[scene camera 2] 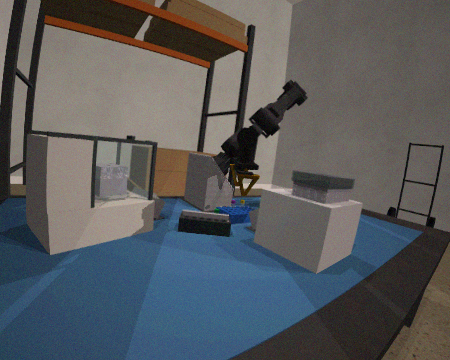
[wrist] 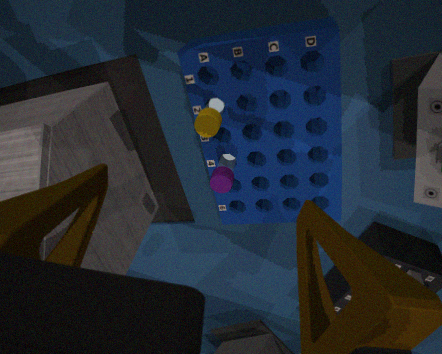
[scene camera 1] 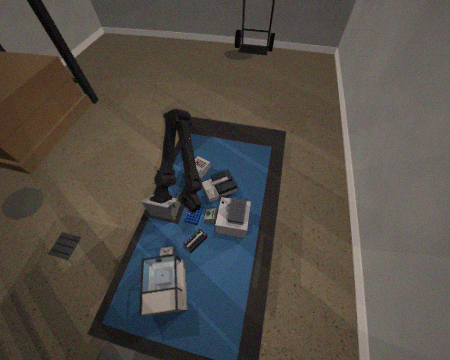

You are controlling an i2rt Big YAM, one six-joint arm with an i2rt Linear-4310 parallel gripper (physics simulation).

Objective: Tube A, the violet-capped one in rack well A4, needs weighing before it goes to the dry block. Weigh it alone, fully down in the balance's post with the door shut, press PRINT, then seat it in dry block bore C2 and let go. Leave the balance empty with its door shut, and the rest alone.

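Places are measured from the arm's base along level axes (x up, y ahead, z left), in millimetres.
Where they show: gripper, fingertip midpoint: [scene camera 2: 240,190] [wrist: 206,192]; arm's base, link origin: [scene camera 2: 212,172] [scene camera 1: 161,199].
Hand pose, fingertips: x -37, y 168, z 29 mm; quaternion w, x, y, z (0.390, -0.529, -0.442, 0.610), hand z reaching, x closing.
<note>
Each offset is from my fingertips to the top centre of the thing. "spot": to the spot under its first point.
Tube A's violet cap {dx -33, dy -1, dz -19 mm} [wrist: 222,180] [scene camera 2: 233,202] stands above column A of the blue rack {dx -57, dy +26, dz -7 mm} [wrist: 270,115] [scene camera 1: 193,216] [scene camera 2: 235,214], by the 4 label. A yellow-capped tube {dx -33, dy -5, dz +19 mm} [wrist: 208,122] [scene camera 2: 242,202] stands near label 2. My gripper [wrist: 206,192] [scene camera 2: 240,190] is open and empty above the rack, its fingers wide on either side of the violet cap in the wrist view. The balance {dx +135, dy +55, dz -409 mm} [scene camera 1: 162,302] [scene camera 2: 70,200] has a glass chamber; its door position is unclear. A white box {dx +103, dy +237, dz +22 mm} [scene camera 1: 225,227] [scene camera 2: 295,225] bears a grey block; I cannot tell whether it is the dry block.
A grey housing [scene camera 1: 162,207] [wrist: 120,200] stands left of the rack. A black strip holder {dx -40, dy +108, dz -166 mm} [scene camera 1: 195,240] [scene camera 2: 204,224] lies between rack and balance. A small pad with a green mark {spot: dx -15, dy +145, dz -6 mm} [scene camera 1: 210,215] is beside the rack. A dark device {dx +14, dy +112, dz +229 mm} [scene camera 1: 223,182] and a keypad box {dx -18, dy -84, dz +317 mm} [scene camera 1: 201,165] stand farther back.
</note>
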